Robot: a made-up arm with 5 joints.
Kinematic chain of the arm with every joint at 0, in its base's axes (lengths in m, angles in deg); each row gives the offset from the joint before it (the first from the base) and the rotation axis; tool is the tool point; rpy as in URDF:
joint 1: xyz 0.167 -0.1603 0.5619 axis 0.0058 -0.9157 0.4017
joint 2: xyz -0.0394 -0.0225 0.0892 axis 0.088 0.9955 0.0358
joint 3: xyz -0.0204 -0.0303 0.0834 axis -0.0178 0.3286 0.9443
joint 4: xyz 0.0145 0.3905 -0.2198 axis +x
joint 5: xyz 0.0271 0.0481 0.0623 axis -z
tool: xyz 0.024 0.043 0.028 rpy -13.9 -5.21 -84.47
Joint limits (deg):
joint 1: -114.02..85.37
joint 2: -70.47..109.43
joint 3: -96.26..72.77
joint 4: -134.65..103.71
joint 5: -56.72..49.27
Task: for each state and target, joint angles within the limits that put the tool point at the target. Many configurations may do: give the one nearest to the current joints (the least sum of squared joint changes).
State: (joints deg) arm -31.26 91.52 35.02 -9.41 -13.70
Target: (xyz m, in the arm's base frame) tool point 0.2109 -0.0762 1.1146
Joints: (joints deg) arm -6.40 84.58 72.55 18.88 -15.92
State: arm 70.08 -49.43 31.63 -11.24 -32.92
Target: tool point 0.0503 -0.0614 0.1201
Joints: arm 65.46 -37.00 59.16 9.27 -37.52
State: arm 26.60 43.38 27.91 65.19 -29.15
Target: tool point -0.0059 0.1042 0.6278
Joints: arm 27.29 39.67 9.56 68.79 -26.50
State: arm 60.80 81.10 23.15 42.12 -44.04
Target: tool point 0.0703 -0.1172 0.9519
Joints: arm 28.06 109.43 65.63 82.53 -49.90
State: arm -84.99 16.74 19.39 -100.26 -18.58
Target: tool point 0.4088 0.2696 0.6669
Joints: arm -107.56 31.93 23.41 -104.25 -18.79
